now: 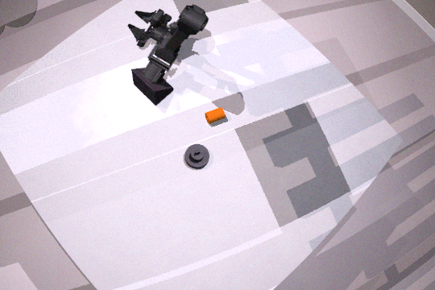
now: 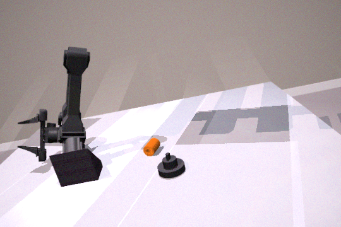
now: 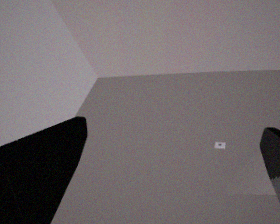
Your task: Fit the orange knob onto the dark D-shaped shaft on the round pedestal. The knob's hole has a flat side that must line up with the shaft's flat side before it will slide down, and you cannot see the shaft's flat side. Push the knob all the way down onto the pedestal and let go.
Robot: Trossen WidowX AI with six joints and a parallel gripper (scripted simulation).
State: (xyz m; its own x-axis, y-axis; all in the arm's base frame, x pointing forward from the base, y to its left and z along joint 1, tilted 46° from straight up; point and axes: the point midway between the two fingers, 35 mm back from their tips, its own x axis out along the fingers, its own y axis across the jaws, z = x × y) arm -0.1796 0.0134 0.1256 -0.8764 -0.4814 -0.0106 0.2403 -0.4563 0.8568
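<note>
Right now my gripper tip is 46 cm short of the orange knob, 1 cm to the left of it and 14 cm above it. From my gripper tip the other things lie so: dark round pedestal 52 cm ahead, 16 cm to the right, 13 cm below.
</note>
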